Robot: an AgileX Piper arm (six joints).
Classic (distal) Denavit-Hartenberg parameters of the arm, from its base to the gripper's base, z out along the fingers. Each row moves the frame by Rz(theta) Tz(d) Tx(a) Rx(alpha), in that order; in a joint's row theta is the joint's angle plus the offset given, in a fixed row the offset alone. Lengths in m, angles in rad.
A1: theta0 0  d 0.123  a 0  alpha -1.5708
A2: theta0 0.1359  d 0  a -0.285  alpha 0
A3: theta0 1.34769  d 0  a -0.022  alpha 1.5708
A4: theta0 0  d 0.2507  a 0  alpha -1.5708
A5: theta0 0  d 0  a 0  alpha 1.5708
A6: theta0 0  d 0.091  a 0  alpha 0
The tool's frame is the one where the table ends.
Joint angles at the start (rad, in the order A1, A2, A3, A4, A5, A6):
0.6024 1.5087 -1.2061 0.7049 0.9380 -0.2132
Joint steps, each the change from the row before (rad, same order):
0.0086 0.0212 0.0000 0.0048 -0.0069 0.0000
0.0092 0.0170 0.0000 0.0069 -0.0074 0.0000
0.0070 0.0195 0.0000 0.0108 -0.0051 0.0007
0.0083 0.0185 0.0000 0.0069 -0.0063 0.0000
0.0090 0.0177 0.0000 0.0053 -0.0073 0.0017
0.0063 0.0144 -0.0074 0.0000 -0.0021 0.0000
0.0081 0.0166 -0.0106 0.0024 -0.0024 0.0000
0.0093 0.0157 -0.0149 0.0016 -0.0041 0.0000
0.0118 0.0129 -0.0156 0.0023 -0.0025 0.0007
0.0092 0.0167 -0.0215 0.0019 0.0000 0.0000
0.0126 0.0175 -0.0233 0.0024 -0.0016 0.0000
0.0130 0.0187 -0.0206 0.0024 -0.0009 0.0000
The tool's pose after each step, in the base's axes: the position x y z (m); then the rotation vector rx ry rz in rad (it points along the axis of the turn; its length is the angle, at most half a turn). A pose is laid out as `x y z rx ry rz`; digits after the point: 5 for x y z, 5 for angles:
0.23132 0.22010 0.30277 -0.67987 2.62960 1.00857
0.23222 0.22446 0.29785 -0.68012 2.64148 1.01426
0.23357 0.22869 0.29219 -0.67474 2.65840 1.02398
0.23454 0.23292 0.28662 -0.67392 2.67306 1.02856
0.23524 0.23714 0.28118 -0.67241 2.68722 1.03132
0.23645 0.24058 0.27852 -0.67869 2.69290 1.03037
0.23773 0.24503 0.27609 -0.68565 2.69709 1.03297
0.23913 0.25005 0.27509 -0.69452 2.69421 1.03596
0.23938 0.25549 0.27519 -0.70715 2.68891 1.04202
0.24101 0.26110 0.27553 -0.71941 2.68291 1.04805
0.24202 0.26785 0.27606 -0.73501 2.67426 1.05553
0.24260 0.27463 0.27530 -0.75113 2.67034 1.06205

